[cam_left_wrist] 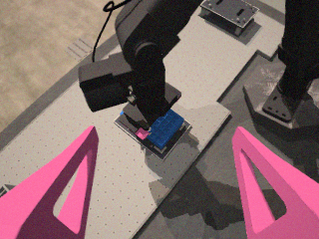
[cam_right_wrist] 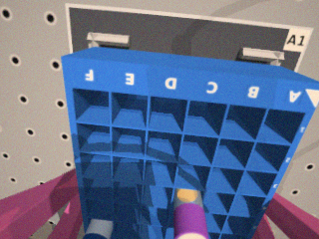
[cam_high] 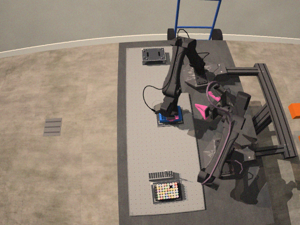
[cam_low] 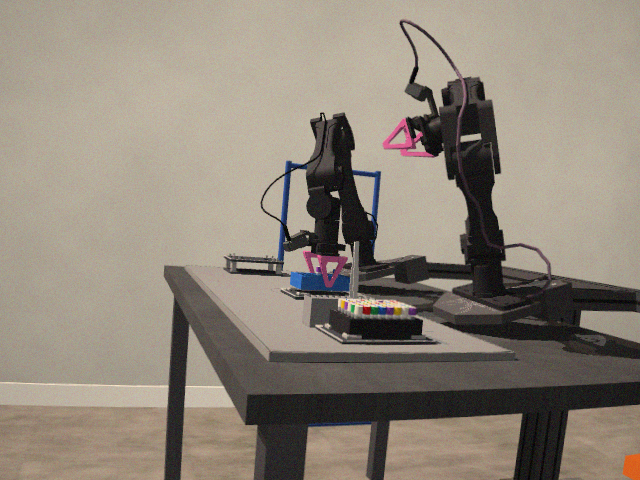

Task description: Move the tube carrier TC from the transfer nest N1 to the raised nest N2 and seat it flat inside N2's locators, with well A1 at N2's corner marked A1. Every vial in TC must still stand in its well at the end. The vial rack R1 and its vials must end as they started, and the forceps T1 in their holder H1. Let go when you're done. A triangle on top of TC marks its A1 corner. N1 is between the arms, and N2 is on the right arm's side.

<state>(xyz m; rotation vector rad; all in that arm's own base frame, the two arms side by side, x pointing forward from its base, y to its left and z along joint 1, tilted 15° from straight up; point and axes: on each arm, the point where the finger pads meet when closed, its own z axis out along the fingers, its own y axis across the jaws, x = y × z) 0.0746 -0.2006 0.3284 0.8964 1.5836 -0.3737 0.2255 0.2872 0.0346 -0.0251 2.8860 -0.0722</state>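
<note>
My right gripper is now 100 mm short of the corner label A1, 530 mm to the left of it and 10 mm below it. From my right hand the other things lie so: holder H1: 110 mm ahead, 350 mm to the left, 20 mm below; then blue tube carrier TC: right at my right hand.
</note>
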